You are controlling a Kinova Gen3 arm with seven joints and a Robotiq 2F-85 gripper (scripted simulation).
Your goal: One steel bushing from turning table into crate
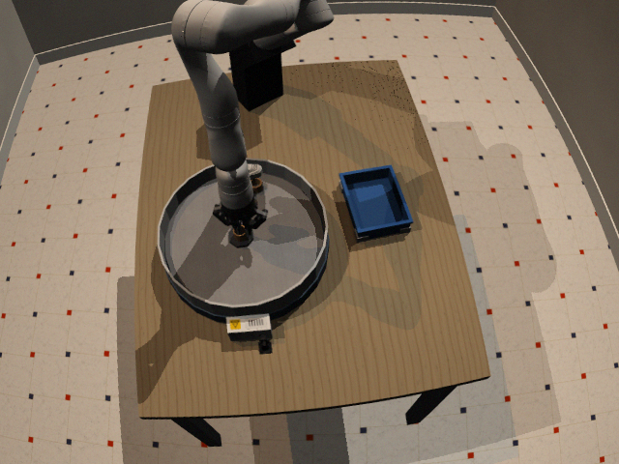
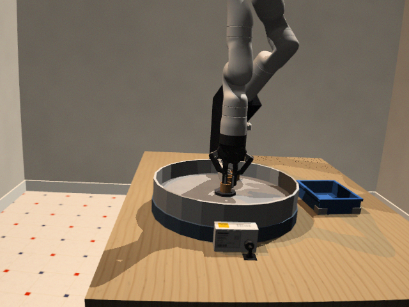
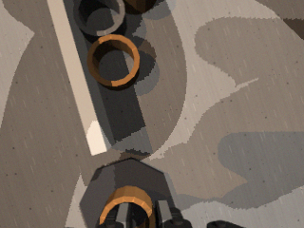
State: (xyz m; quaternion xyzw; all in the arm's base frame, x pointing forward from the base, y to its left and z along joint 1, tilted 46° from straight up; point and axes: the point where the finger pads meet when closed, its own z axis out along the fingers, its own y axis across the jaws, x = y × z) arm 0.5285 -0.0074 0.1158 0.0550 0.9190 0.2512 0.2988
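The turning table lies 4 cm below my hand and 1 cm to the right of it. The rest, counted from my hand: blue crate (30 cm to the left, 19 cm behind, 7 cm below).
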